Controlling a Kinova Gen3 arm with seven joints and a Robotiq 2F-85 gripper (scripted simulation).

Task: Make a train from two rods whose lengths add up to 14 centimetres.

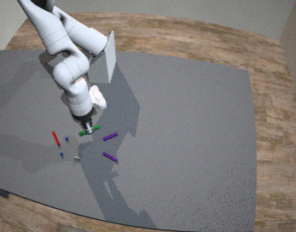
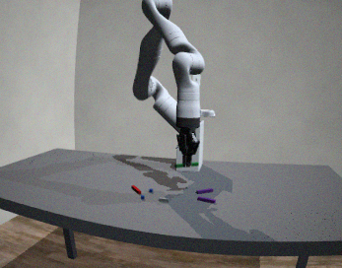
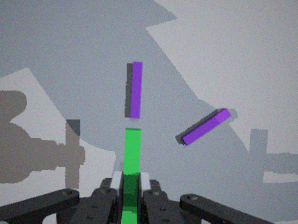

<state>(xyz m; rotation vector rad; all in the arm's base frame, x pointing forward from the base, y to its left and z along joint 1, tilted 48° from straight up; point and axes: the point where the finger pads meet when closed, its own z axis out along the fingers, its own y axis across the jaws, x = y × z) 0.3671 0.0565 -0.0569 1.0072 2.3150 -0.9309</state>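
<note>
The grey rod is 8 cm ahead of my hand, 5 cm to the right of it and 12 cm below it. From my hand the other things lie so: red rod (2 cm ahead, 17 cm to the right, 12 cm below); green rod (1 cm below).
</note>
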